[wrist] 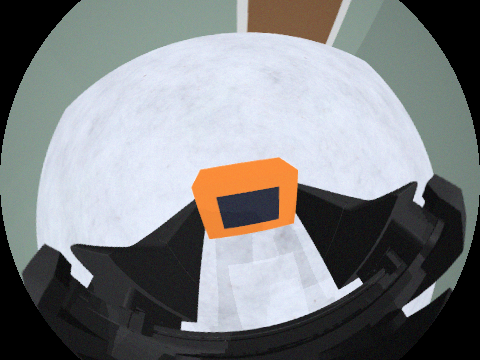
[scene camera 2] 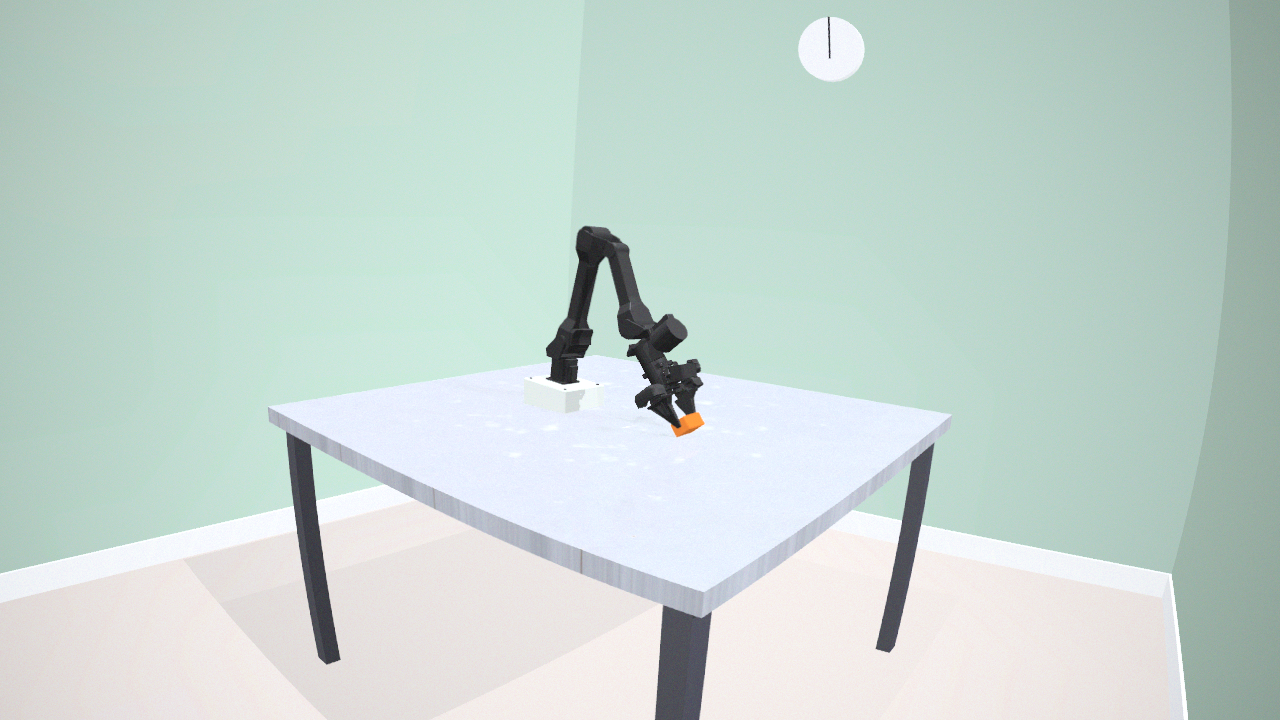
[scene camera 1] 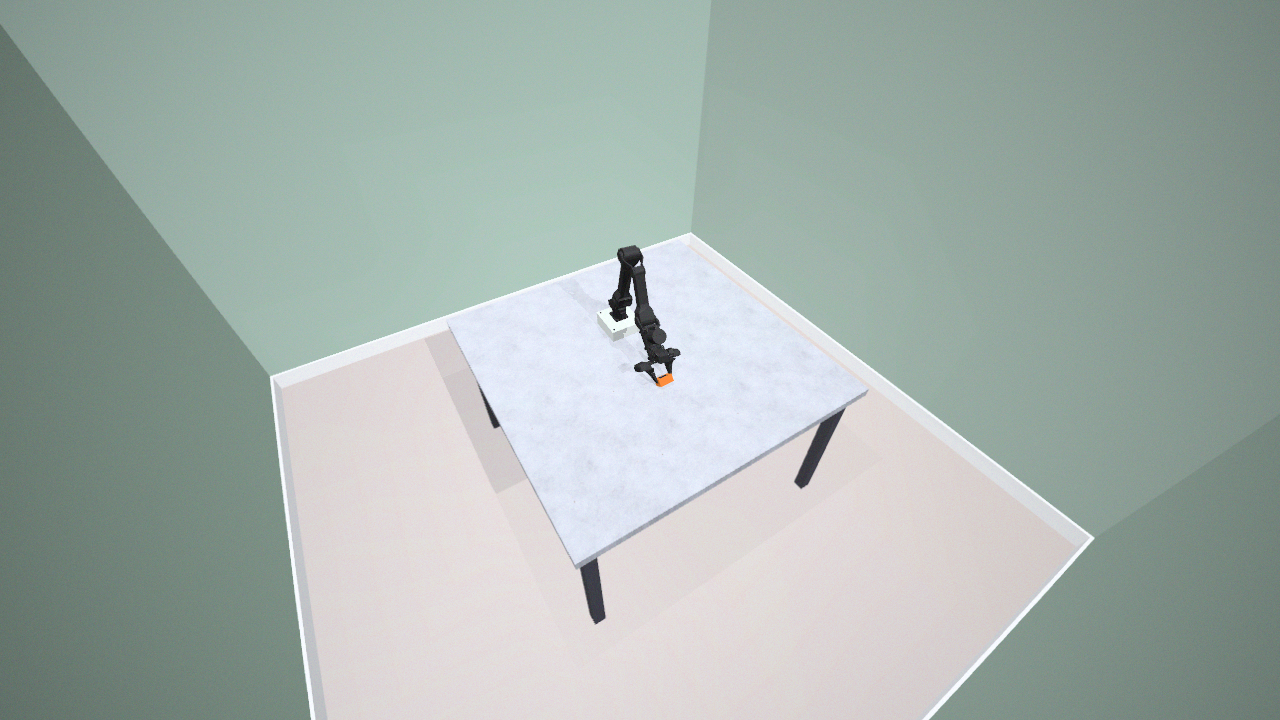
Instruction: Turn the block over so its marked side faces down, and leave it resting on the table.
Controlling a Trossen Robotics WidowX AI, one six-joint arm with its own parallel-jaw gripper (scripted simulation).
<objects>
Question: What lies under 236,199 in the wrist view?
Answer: A block.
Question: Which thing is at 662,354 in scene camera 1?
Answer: The gripper.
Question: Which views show the gripper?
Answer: The wrist view, scene camera 2 and scene camera 1: all of them.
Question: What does the gripper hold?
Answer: A block.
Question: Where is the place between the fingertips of the gripper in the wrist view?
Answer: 246,195
</objects>
